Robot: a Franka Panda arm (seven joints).
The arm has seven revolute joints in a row. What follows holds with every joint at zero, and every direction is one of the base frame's. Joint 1 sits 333 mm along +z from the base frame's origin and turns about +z. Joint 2 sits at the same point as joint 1 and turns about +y. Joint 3 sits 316 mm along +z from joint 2 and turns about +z. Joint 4 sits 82.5 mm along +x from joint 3 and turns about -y. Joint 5 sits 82.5 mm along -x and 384 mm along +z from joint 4 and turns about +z. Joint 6 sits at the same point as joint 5 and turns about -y. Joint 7 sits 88 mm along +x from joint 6 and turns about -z. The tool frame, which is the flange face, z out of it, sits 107 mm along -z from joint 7; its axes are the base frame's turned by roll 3.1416, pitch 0 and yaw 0 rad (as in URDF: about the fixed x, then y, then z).
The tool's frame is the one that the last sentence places.
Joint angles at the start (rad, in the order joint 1, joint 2, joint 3, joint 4, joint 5, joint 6, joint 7):
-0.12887 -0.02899 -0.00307 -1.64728 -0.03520 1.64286 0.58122
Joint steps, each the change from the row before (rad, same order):
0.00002 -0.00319 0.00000 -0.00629 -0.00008 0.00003 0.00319
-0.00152 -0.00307 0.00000 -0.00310 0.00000 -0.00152 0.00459
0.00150 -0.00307 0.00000 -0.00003 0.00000 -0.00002 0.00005
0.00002 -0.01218 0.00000 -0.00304 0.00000 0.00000 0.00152
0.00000 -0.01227 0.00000 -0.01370 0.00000 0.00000 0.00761
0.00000 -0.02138 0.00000 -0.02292 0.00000 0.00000 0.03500
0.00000 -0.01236 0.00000 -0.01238 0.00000 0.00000 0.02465
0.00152 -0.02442 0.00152 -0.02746 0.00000 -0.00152 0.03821
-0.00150 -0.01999 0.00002 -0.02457 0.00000 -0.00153 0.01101
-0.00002 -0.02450 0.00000 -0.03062 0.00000 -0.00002 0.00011
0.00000 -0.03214 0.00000 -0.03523 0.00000 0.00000 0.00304
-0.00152 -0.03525 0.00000 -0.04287 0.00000 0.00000 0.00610
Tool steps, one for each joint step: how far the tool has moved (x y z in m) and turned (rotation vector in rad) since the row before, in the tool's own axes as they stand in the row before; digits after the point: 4 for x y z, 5 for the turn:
-0.0010 0.0006 0.0012 -0.00174 -0.00253 0.00306
-0.0005 0.0013 -0.0001 -0.00091 -0.00132 0.00611
-0.0011 -0.0002 -0.0017 0.00173 0.00253 -0.00134
-0.0027 0.0020 -0.0053 0.00509 0.00758 0.00182
-0.0033 0.0022 -0.0002 -0.00077 -0.00121 0.00756
-0.0057 0.0039 -0.0007 -0.00083 -0.00130 0.03494
-0.0032 0.0024 -0.0008 0.00002 -0.00004 0.02465
-0.0075 0.0037 0.0001 -0.00280 -0.00346 0.03507
-0.0048 0.0049 0.0014 -0.00397 -0.00471 0.01232
-0.0063 0.0053 0.0020 -0.00395 -0.00470 -0.00009
-0.0081 0.0069 0.0006 -0.00197 -0.00238 0.00292
-0.0086 0.0082 0.0031 -0.00497 -0.00584 0.00734

